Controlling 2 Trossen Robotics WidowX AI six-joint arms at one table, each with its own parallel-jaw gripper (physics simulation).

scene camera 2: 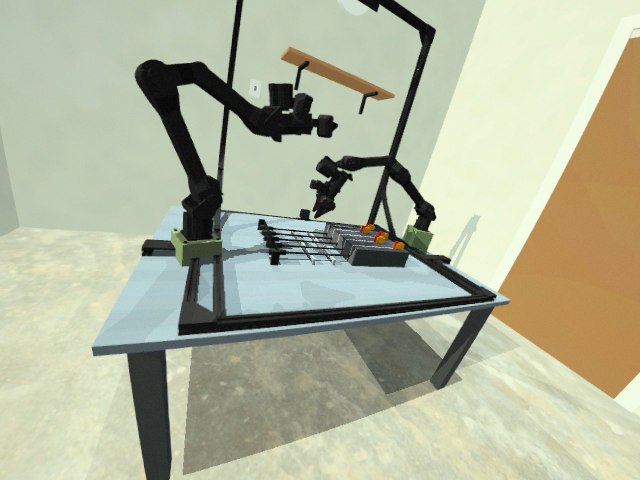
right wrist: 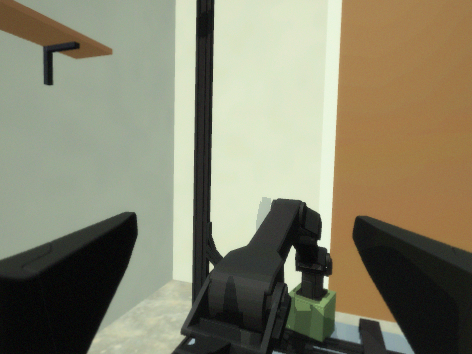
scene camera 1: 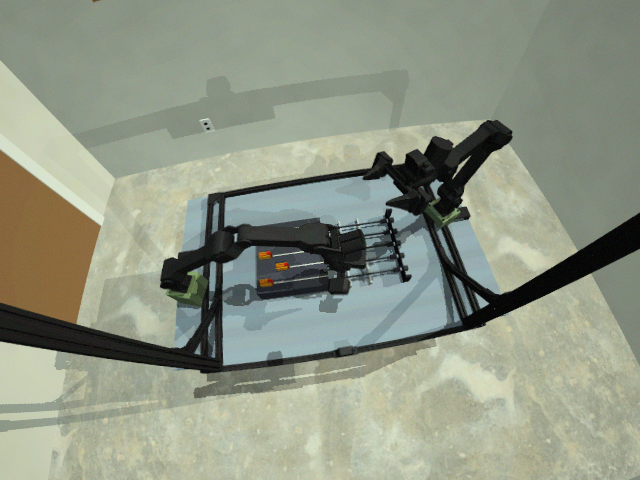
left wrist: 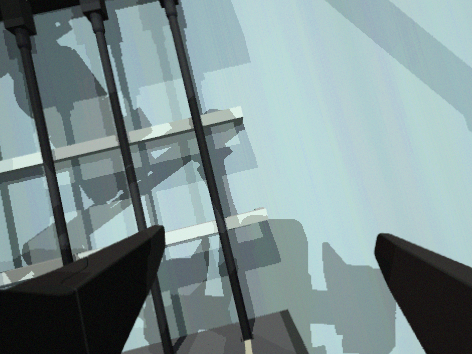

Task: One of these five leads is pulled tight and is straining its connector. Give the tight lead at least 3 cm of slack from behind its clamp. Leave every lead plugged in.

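Frame: origin at the left arm's base, x right, y ahead, z up, level; metres.
Where they show: left gripper, fingertip midpoint: [scene camera 2: 313,214] [scene camera 1: 350,275] [left wrist: 268,239]; right gripper, fingertip midpoint: [right wrist: 247,224] [scene camera 1: 374,190]; left arm's base, origin of the base link: [scene camera 2: 420,228] [right wrist: 311,293] [scene camera 1: 181,283]; right arm's base, origin of the base link: [scene camera 2: 196,234] [scene camera 1: 443,208].
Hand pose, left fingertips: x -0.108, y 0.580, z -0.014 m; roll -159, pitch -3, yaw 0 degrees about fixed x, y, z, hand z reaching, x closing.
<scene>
Each offset is from my left fingertips to the top centre of the thing. "spot": to the spot under its first point. Level surfaces: height alone.
Several thin dark leads [scene camera 1: 379,271] [scene camera 2: 305,251] [left wrist: 209,170] run side by side between the black connector bar @(spot: dx -0.146, dy +0.165, dz -0.053 m) [scene camera 1: 397,248] and the dark block @(dx -0.071, dy -0.225, dz -0.030 m) [scene camera 1: 294,290] [scene camera 2: 379,257]. Orange-and-red pieces [scene camera 1: 281,266] [scene camera 2: 398,245] sit on the block, with pale lines running from them. I cannot tell which lead is tight. My left gripper [scene camera 1: 343,267] [scene camera 2: 311,213] [left wrist: 268,239] is open and empty above the leads near the block's edge; its left finger overlaps one lead in the left wrist view. My right gripper [scene camera 1: 378,190] [scene camera 2: 330,126] [right wrist: 247,224] is open and empty, raised high, away from the leads.
Two pale bars @(spot: dx -0.057, dy +0.063, dz -0.075 m) [left wrist: 175,129] cross beneath the leads. A black frame [scene camera 1: 217,320] [scene camera 2: 330,312] surrounds the work area on the blue table @(dz -0.096 m) [scene camera 2: 268,291]. The left arm [scene camera 1: 279,235] [scene camera 2: 367,162] reaches over the block and hides part of it in scene camera 1.
</scene>
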